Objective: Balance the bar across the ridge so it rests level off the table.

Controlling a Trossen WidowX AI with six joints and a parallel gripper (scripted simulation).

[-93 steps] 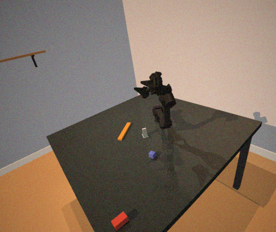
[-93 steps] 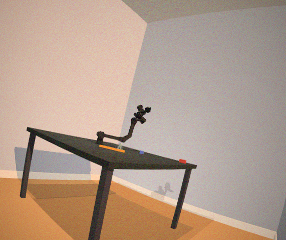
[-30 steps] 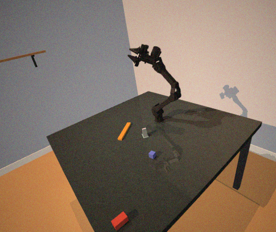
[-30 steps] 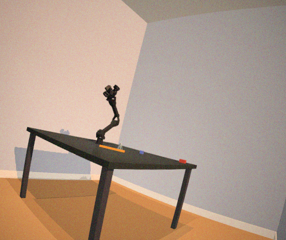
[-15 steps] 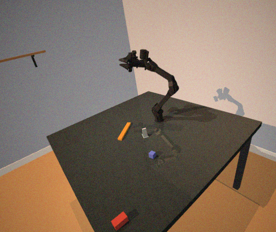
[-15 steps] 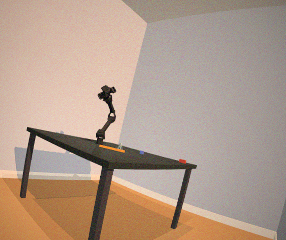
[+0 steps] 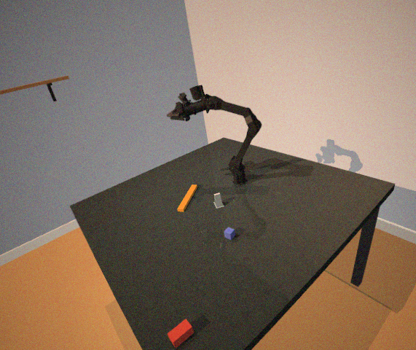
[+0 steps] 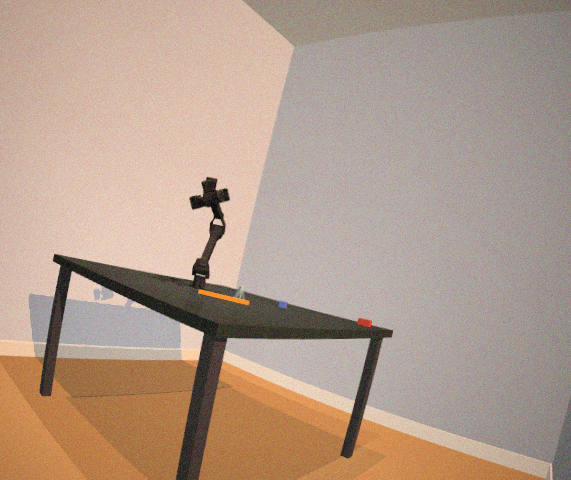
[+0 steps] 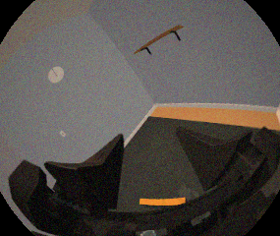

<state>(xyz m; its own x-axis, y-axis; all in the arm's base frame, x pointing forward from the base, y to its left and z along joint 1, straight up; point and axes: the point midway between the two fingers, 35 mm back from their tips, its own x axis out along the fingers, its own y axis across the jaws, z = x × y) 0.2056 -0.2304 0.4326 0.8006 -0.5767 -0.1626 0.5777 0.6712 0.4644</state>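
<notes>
The orange bar is 70 mm ahead of my gripper tip, 150 mm to the left of it and 420 mm below it. The rest, counted from my gripper tip: red block (510 mm ahead, 750 mm to the left, 410 mm below); blue cube (120 mm ahead, 540 mm to the left, 410 mm below).
</notes>
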